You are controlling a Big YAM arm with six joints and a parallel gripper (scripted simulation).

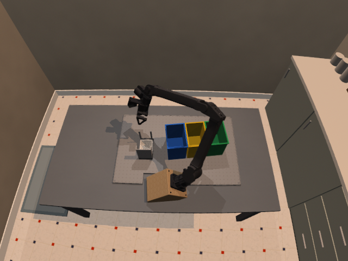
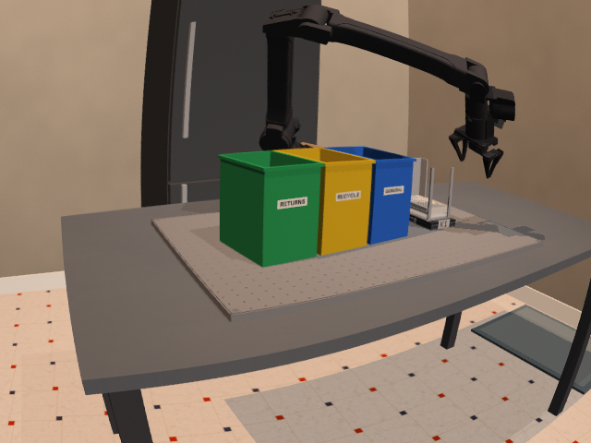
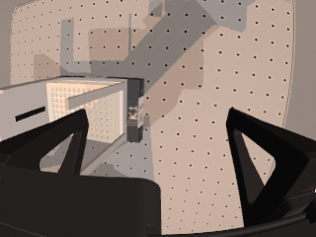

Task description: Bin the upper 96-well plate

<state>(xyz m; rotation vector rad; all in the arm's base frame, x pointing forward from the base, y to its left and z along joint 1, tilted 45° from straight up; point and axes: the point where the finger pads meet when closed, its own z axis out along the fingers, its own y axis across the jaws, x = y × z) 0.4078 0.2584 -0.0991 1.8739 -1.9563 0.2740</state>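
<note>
Right now my hand is 150 mm past the white 96-well plate, 40 mm to the left of it and 130 mm above it. The rest, counted from my hand: green returns bin: 100 mm behind, 500 mm to the right, 80 mm below; then yellow recycle bin: 120 mm behind, 370 mm to the right, 80 mm below; then blue bin labelled general: 130 mm behind, 240 mm to the right, 80 mm below.
</note>
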